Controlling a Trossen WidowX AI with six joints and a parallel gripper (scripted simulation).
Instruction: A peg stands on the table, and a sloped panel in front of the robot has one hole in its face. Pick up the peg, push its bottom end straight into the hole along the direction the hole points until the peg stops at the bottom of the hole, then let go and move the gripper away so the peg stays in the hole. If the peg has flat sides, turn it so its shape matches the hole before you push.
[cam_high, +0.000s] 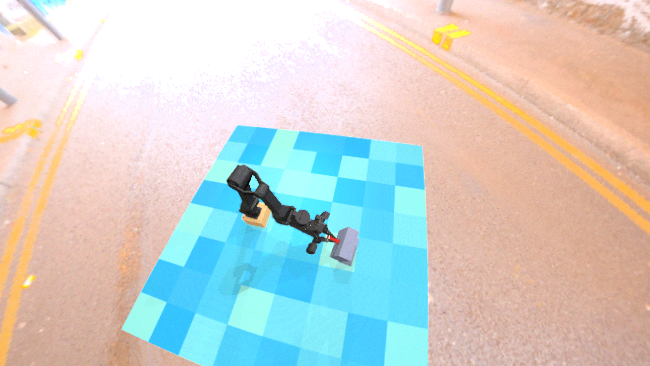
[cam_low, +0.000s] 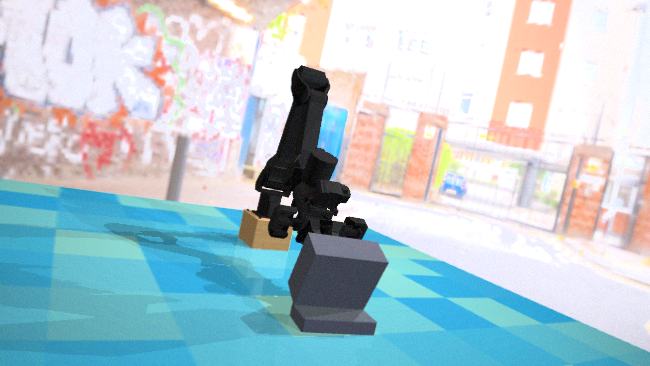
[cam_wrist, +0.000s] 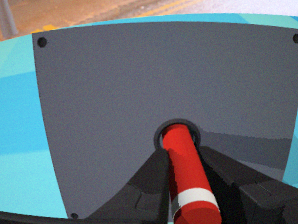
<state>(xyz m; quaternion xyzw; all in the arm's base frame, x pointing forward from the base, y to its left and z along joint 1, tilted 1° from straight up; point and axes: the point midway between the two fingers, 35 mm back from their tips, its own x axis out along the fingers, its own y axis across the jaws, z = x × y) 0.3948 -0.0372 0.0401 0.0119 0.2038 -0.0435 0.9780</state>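
Right now my gripper tip is 40 mm short of the sloped panel and 20 mm above it. The rest, counted from my gripper tip: red peg 20 mm behind, 10 mm above.
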